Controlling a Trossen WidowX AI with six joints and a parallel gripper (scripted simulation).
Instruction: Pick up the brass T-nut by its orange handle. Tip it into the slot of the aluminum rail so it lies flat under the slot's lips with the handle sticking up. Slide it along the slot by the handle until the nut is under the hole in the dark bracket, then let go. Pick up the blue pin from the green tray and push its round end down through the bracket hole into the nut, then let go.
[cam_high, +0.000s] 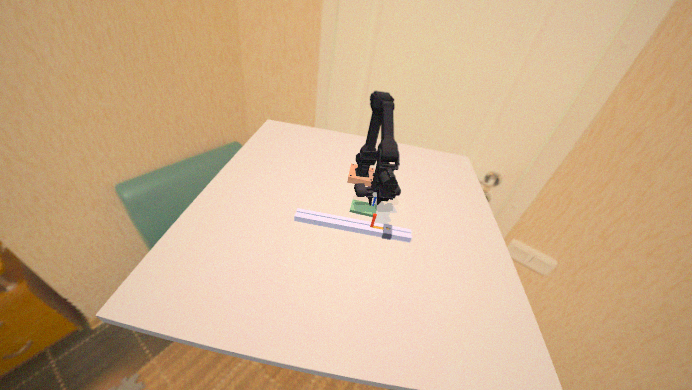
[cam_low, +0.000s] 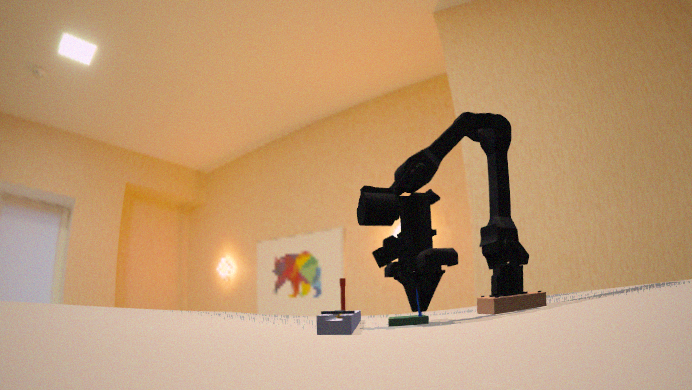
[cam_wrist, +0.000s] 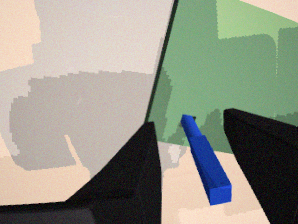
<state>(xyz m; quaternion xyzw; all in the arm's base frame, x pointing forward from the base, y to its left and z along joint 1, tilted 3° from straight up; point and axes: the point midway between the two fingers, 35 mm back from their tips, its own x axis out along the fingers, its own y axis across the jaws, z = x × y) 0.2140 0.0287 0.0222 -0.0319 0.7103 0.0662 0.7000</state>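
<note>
The green tray lies 2 cm to the right of my gripper tip and 2 cm below it. From my gripper tip the other things lie so: blue pin (right at my gripper tip).
</note>
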